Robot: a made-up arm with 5 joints.
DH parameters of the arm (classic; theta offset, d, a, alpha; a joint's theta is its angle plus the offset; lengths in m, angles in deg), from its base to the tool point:
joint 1: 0 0.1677 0 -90
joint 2: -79.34 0 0.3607 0
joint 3: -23.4 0 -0.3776 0
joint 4: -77.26 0 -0.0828 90
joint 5: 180 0.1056 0 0
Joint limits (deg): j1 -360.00..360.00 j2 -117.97..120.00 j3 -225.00..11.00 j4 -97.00..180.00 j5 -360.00..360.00
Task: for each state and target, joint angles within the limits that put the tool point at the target. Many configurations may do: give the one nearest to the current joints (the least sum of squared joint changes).
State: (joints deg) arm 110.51 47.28 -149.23 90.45 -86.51
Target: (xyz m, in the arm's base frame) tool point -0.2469 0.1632 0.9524
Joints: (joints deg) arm 146.54 10.56 -169.60 73.30 -86.51
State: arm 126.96 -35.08 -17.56 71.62 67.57
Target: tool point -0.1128 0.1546 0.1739
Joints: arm 126.12 -37.45 -10.69 75.89 67.57
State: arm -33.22 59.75 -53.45 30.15 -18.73
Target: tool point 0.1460 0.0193 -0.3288
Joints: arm 7.53 84.31 -48.50 30.86 -18.73
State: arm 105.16 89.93 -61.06 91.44 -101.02
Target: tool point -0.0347 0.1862 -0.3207
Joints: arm 100.56 89.47 -70.50 87.45 -101.02
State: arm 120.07 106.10 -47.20 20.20 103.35
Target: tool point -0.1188 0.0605 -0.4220
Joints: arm 153.01 99.17 -60.44 16.97 103.35
